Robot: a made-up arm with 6 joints.
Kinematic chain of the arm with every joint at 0, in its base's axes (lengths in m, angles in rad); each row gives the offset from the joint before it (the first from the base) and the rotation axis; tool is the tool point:
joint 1: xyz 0 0 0.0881 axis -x
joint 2: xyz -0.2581 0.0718 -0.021 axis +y
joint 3: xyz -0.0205 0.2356 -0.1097 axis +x
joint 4: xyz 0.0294 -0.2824 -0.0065 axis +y
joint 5: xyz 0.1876 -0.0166 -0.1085 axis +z
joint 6: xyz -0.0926 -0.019 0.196 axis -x
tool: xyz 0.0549 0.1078 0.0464
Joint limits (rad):
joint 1: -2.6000..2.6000
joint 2: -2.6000..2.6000
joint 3: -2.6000..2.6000
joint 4: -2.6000..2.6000
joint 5: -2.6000..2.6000
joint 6: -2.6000..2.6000
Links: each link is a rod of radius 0.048 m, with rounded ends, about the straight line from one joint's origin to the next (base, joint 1, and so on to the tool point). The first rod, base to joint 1, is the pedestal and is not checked.
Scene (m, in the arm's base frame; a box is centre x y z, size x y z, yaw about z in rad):
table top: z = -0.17
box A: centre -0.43 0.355 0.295 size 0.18 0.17 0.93 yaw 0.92
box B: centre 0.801 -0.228 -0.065 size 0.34 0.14 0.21 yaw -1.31
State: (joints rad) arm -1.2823 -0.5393 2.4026 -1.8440 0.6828 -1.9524
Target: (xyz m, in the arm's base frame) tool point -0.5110 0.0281 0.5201
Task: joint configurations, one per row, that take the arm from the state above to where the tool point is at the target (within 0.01 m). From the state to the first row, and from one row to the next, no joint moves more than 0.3 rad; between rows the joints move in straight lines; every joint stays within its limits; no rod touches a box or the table.
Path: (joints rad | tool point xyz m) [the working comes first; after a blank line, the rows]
Joints at the target: -2.6000 0.1373 1.5930 -1.6800 0.2786 -0.7544
Straight joint move there: touches box A.

1: -1.5266 -0.7464 2.4520 -2.0330 0.6909 -1.7293 | -0.1501 0.5325 0.6075
2: -1.7709 -0.9535 2.5013 -2.2220 0.6991 -1.5062 | -0.1250 0.3186 0.7494
3: -2.0152 -1.1606 2.5506 -2.4110 0.7072 -1.2832 | -0.1128 0.0678 0.8049
4: -2.2595 -1.3677 2.6000 -2.6000 0.7154 -1.0601 | -0.1139 -0.1807 0.7674
5: -2.3162 -1.1168 2.4322 -2.4467 0.6426 -1.0091 | -0.1193 -0.1380 0.7665
6: -2.3730 -0.8660 2.2643 -2.2933 0.5698 -0.9582 | -0.1605 -0.0848 0.7606
7: -2.4297 -0.6152 2.0965 -2.1400 0.4970 -0.9073 | -0.2349 -0.0345 0.7403
8: -2.4865 -0.3644 1.9287 -1.9867 0.4242 -0.8563 | -0.3305 0.0026 0.6961
9: -2.5432 -0.1135 1.7608 -1.8333 0.3514 -0.8054 | -0.4294 0.0229 0.6222
10: -2.6000 0.1373 1.5930 -1.6800 0.2786 -0.7544 | -0.5110 0.0281 0.5201

